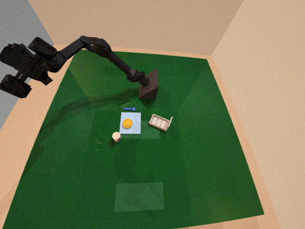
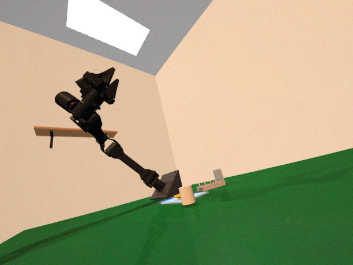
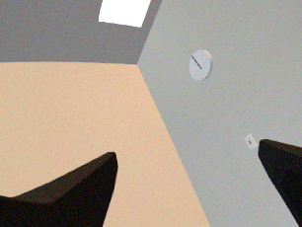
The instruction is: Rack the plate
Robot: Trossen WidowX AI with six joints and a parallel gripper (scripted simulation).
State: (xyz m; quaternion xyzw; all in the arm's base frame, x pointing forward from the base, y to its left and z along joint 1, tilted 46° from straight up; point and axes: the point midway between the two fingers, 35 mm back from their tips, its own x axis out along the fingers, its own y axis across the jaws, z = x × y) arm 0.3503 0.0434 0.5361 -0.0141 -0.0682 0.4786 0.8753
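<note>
The orange plate is 50 mm behind my gripper tip, 220 mm to the left of it and 480 mm below it. From my gripper tip the other things lie so: dish rack: 60 mm behind, 430 mm to the left, 470 mm below; cream cup: 40 mm ahead, 170 mm to the left, 470 mm below; blue spoon: 160 mm behind, 240 mm to the left, 490 mm below.
</note>
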